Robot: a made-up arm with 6 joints.
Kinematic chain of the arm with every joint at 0, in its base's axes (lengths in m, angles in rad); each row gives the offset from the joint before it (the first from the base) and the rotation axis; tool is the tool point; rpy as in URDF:
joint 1: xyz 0 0 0.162 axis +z
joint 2: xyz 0 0 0 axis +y
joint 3: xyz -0.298 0 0.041 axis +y
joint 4: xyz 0.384 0 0.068 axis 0.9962 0 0.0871
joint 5: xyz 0 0 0 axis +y
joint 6: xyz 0.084 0 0.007 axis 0.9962 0 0.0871
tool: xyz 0 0 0 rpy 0 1.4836 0
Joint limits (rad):
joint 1: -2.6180..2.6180
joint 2: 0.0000..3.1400
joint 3: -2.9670..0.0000
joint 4: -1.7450..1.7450
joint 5: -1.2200..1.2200
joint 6: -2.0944..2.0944
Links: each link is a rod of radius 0.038 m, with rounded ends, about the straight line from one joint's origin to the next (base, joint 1, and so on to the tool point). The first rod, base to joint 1, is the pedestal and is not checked.
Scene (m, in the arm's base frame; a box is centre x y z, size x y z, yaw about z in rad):
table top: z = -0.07
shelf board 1: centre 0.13 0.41 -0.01 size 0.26 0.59 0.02 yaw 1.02
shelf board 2: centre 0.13 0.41 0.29 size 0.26 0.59 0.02 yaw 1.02
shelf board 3: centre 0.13 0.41 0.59 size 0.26 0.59 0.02 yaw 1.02
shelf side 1: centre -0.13 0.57 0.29 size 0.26 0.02 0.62 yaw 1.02
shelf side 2: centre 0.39 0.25 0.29 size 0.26 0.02 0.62 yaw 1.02
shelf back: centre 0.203 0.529 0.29 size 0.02 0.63 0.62 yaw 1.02
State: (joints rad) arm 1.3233 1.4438 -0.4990 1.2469 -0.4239 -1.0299
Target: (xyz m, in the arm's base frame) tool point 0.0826 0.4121 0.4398
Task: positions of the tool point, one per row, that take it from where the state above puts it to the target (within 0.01 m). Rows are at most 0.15 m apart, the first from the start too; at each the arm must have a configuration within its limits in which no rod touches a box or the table.
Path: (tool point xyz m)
1: 0.0668 0.2802 0.1541
2: 0.0358 0.2266 0.1538
3: 0.0218 0.1710 0.1404
4: 0.0000 0.2289 0.2258
5: -0.0147 0.2533 0.3308
6: -0.0230 0.2402 0.4398
7: -0.0003 0.2954 0.4529
8: 0.0345 0.3544 0.4534
9: 0.0826 0.4121 0.4398

